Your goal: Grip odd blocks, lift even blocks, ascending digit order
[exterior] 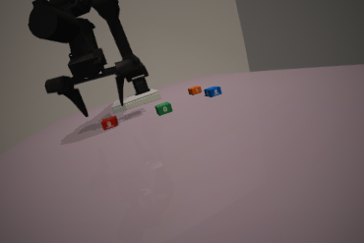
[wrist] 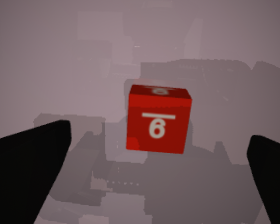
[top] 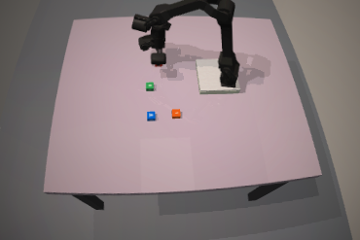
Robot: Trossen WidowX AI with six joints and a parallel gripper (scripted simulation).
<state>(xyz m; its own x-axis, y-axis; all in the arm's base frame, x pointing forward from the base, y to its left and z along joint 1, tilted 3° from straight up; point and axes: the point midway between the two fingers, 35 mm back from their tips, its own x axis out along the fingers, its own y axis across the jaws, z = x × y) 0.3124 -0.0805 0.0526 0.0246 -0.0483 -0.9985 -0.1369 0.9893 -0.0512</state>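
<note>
Right now the red block is 3 cm below my gripper tip. Round my gripper tip: orange block (10 cm behind, 25 cm to the left, 3 cm below); then green block (2 cm ahead, 13 cm to the left, 3 cm below); then blue block (27 cm to the left, 3 cm below).
</note>
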